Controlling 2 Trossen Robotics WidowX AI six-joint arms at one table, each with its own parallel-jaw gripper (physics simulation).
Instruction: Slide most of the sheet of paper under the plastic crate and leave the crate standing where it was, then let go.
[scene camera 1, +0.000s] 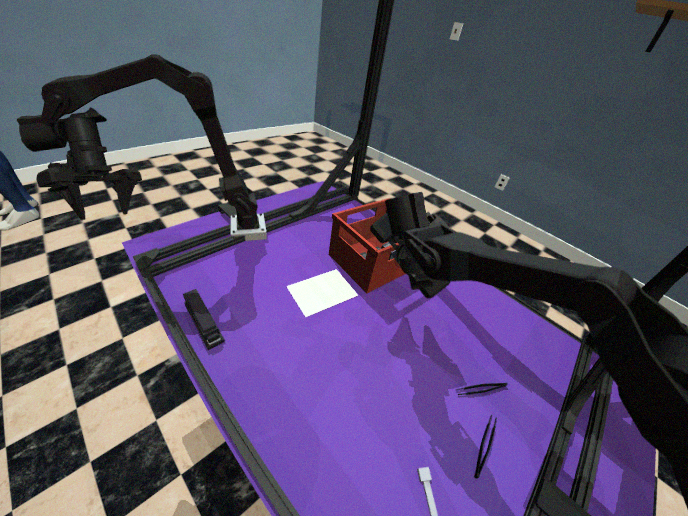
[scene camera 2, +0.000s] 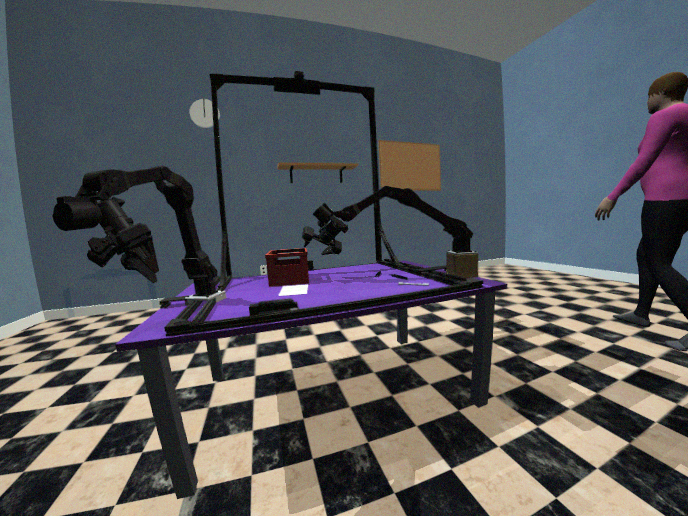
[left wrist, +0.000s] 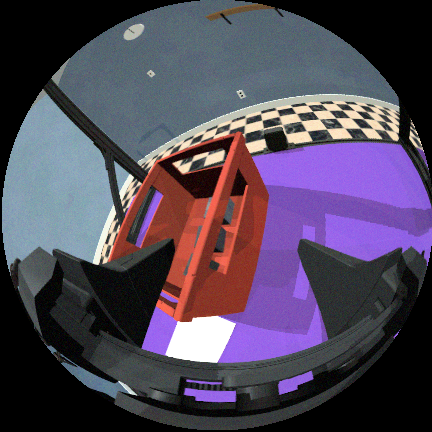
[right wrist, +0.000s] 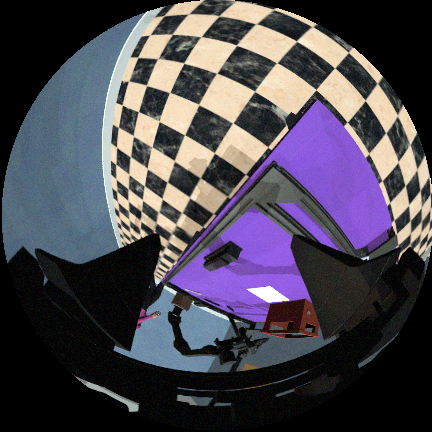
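Observation:
The red plastic crate (scene camera 1: 347, 261) (scene camera 2: 287, 272) (left wrist: 251, 285) (right wrist: 287, 317) stands upright on the purple table. The white sheet of paper (scene camera 1: 322, 292) (scene camera 2: 293, 289) (left wrist: 200, 340) (right wrist: 268, 294) lies flat beside it, close to its side; in scene camera 1 a narrow strip of table shows between them. My left gripper (scene camera 1: 397, 252) (scene camera 2: 319, 247) (left wrist: 238, 246) is open and empty, in the air over the crate's side, partly hiding the crate in scene camera 1. My right gripper (scene camera 1: 102, 214) (scene camera 2: 125, 270) (right wrist: 228, 241) is open and empty, high off the table's end, far from crate and paper.
A black stapler-like object (scene camera 1: 202, 319) (scene camera 2: 273, 307) (right wrist: 223, 256) lies beyond the paper from the crate. Two black tweezers and a white bar (scene camera 1: 424, 473) lie toward the bottom right in scene camera 1. A black upright post (scene camera 1: 371, 99) stands behind the crate. Black rails edge the table.

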